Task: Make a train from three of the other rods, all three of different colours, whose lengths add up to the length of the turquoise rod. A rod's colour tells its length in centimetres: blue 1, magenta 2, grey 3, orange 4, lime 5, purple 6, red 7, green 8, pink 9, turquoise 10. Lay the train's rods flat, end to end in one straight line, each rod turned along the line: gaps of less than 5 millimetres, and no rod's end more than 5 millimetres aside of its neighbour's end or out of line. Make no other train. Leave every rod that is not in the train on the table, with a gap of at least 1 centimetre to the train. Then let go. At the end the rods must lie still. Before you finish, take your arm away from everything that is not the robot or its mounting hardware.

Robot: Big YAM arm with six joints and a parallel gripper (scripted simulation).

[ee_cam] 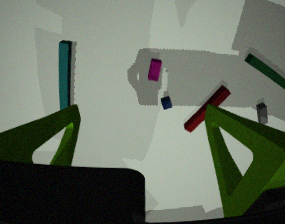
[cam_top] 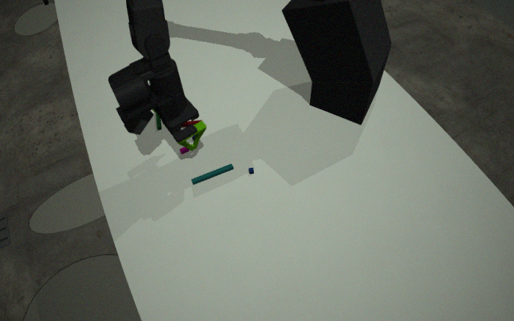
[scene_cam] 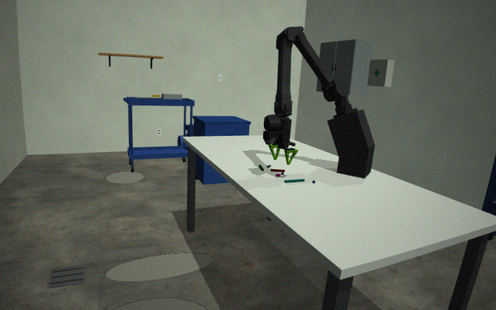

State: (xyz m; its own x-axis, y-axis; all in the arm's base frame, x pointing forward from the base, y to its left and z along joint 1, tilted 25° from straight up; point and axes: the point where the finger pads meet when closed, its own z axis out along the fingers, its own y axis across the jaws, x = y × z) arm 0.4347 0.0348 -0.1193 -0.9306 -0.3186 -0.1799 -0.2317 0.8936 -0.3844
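My gripper is now 10 mm short of the magenta rod, 10 mm to the left of it and 80 mm above it. The rest, counted from my hand: green rod (40 mm ahead, 140 mm to the right, 80 mm below); then turquoise rod (30 mm behind, 80 mm to the left, 80 mm below); then red rod (30 mm behind, 80 mm to the right, 80 mm below).
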